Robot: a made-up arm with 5 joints.
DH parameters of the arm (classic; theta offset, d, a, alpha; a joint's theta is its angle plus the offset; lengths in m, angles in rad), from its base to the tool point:
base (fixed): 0.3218 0 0.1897 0
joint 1: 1.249 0.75 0 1.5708
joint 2: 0 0.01 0.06 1.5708
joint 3: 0 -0.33 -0.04 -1.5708
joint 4: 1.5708 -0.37 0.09 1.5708
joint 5: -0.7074 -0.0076 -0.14 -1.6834
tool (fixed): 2.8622 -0.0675 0 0
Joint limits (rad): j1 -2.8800..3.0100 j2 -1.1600..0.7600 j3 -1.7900..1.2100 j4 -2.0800..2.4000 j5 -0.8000..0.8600
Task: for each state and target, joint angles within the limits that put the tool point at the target. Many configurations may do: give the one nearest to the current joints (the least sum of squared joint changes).
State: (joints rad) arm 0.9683 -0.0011 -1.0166 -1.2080 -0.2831
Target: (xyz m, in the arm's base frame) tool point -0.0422 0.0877 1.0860
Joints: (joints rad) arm 0.5284 -0.8604 -0.6086 -1.3672 -0.3310
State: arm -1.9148 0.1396 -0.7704 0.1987 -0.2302
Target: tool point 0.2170 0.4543 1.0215
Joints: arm -2.0235 0.0392 -0.4020 0.2853 0.6169
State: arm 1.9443 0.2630 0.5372 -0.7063 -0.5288
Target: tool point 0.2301 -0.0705 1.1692
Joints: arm 2.0305 0.5890 1.0220 -0.6450 -0.8000
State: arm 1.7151 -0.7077 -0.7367 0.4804 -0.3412
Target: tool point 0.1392 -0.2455 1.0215
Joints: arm 1.8172 -0.7260 -0.4616 0.5756 0.0288
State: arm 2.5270 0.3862 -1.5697 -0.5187 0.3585
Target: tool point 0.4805 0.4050 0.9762
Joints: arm 2.1884 0.1944 -1.6282 -0.9515 0.8600
